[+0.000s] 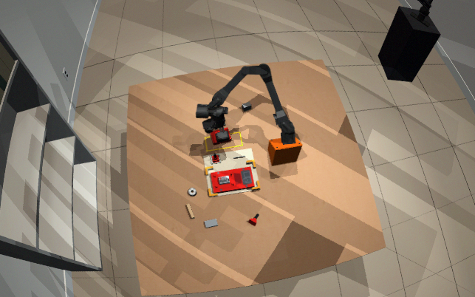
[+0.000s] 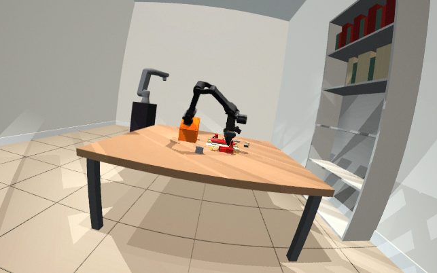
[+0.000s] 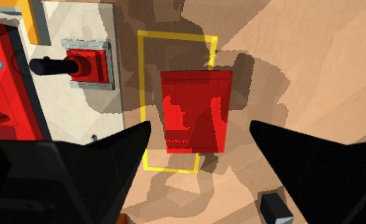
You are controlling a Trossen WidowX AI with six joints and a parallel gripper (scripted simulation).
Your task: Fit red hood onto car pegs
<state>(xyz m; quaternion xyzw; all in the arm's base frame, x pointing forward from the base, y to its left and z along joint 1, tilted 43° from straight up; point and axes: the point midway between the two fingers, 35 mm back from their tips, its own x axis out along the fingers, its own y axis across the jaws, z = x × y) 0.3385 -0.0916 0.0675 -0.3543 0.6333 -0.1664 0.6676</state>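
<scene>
Now: gripper tip 30 mm above the red hood. Also, from my gripper tip: wooden dowel: 410 mm to the left, 150 mm ahead, 40 mm below.
</scene>
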